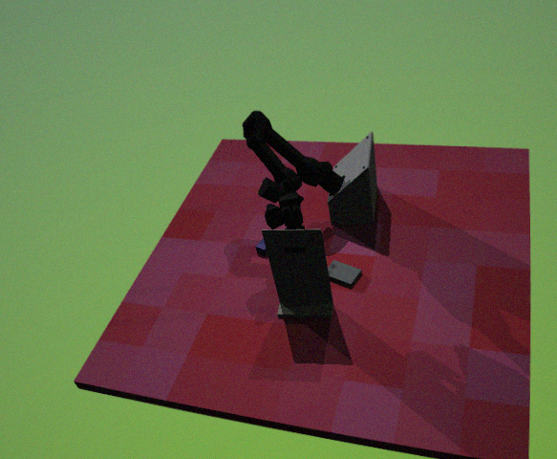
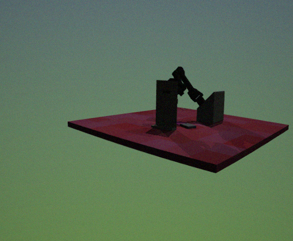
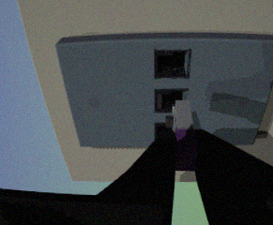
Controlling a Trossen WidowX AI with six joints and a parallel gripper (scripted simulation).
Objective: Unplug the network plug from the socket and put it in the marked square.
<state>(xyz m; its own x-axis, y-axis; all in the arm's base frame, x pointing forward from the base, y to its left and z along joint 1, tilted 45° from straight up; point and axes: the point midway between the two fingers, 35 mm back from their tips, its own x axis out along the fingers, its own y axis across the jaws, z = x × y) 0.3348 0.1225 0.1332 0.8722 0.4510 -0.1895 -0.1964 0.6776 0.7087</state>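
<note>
My gripper tip is 140 mm past the purple marked square, 70 mm to the left of it and 240 mm above it. The rest, counted from my gripper tip: purple network plug right at my gripper tip; grey upright panel 50 mm ahead, 10 mm to the left, 90 mm below; flat grey slab 100 mm behind, 80 mm to the left, 230 mm below.
</note>
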